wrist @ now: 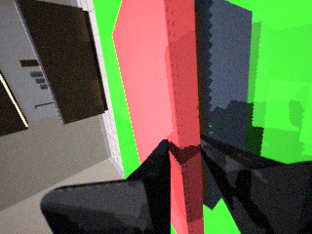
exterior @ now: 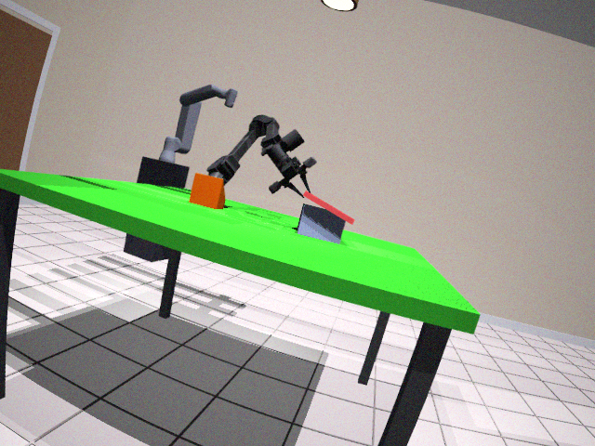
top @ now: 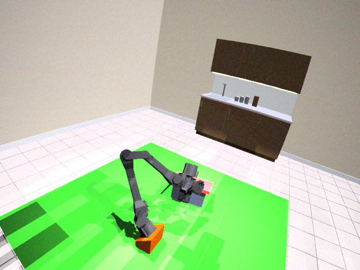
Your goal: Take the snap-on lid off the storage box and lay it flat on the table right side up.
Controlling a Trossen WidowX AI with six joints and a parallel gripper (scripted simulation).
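The lid is 80 mm ahead of my gripper tip, 20 mm to the left of it and 20 mm below it. From my gripper tip the other things lie so: storage box 80 mm below, 70 mm ahead, 10 mm to the left.
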